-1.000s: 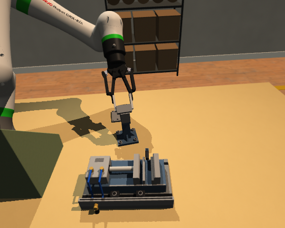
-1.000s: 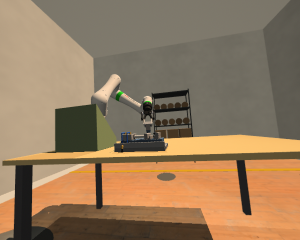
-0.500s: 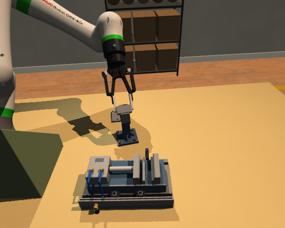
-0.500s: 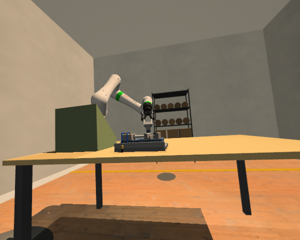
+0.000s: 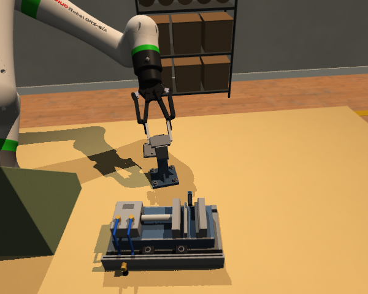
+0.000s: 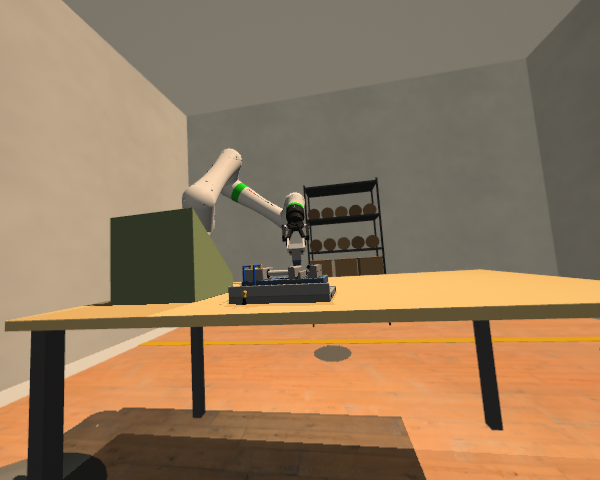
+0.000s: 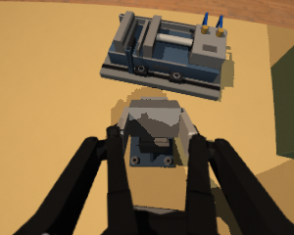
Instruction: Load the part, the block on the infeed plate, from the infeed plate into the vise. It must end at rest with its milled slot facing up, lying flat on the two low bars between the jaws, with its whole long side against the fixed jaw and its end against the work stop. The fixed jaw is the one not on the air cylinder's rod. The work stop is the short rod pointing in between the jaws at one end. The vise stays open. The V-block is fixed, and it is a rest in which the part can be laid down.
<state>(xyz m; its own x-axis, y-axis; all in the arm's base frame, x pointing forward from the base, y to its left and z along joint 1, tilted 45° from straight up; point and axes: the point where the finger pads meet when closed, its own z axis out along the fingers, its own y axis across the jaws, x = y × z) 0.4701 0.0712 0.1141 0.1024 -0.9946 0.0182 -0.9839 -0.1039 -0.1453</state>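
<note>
My hand is 2 cm to the left of the part and 2 cm above it. From my hand the other things lie so: infeed plate 3 cm behind, 15 cm to the left, 17 cm below; then V-block post 1 cm to the right, 12 cm below; then work stop 8 cm ahead, 20 cm to the right, 9 cm below.
</note>
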